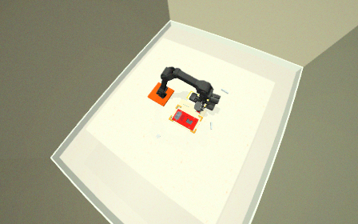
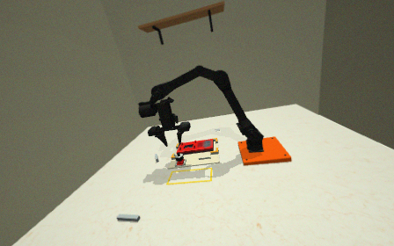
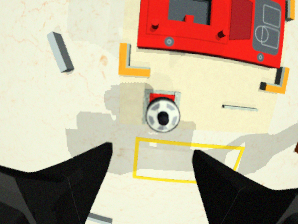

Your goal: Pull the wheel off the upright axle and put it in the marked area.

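The wheel is 70 mm below my gripper tip, 10 mm to the right of it and 10 mm behind it. Round my gripper tip: pale base board 110 mm to the right, 100 mm below, 50 mm behind.
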